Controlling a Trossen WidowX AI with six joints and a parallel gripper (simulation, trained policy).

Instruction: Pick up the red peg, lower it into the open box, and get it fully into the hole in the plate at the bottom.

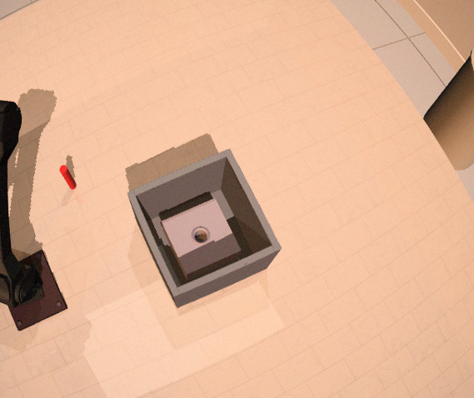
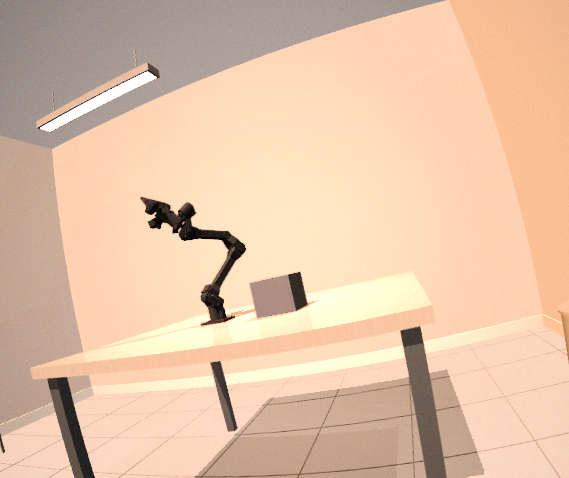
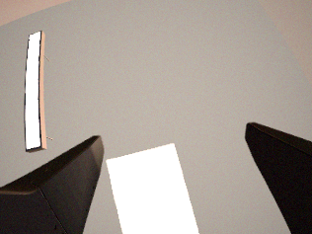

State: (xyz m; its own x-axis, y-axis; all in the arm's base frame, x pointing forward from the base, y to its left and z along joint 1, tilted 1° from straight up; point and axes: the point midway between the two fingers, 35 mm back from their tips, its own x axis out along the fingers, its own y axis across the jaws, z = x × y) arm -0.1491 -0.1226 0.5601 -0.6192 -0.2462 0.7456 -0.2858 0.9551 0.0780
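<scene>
Right now my gripper tip is 56 cm above the red peg, 32 cm short of it and 27 cm to the right of it. Round my gripper tip: plate (55 cm below, 50 cm ahead, 9 cm to the left).
</scene>
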